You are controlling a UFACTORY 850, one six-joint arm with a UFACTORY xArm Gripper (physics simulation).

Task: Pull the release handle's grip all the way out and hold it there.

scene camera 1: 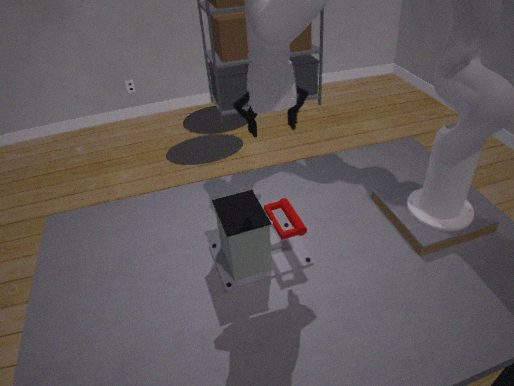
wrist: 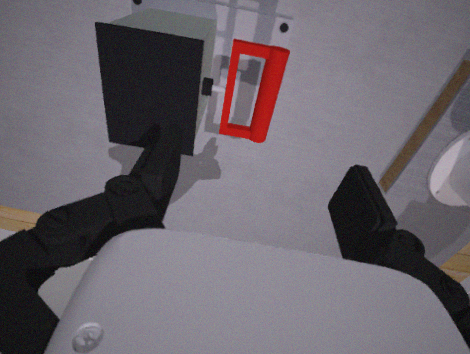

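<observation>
The release handle is a red rectangular frame with a thick outer grip bar [scene camera 1: 294,216] [wrist: 271,95]. It stands out from the side of a pale green box [scene camera 1: 250,255] with a black top [scene camera 1: 240,212] [wrist: 150,80]. In the wrist view a short light rod [wrist: 217,89] joins the red frame to a black collar on the box's side; a gap shows between frame and box. My gripper [scene camera 1: 274,131] [wrist: 262,168] is open and empty, high above the handle. In the wrist view its left finger overlaps the box top's near edge, and its right finger is lower right of the handle.
The box stands on a bolted base plate [scene camera 1: 220,264] on the grey table [scene camera 1: 125,290]. The arm's round white base sits on a wood-edged block [scene camera 1: 400,222] to the right. A shelf rack [scene camera 1: 320,60] with boxes stands behind, by the wall.
</observation>
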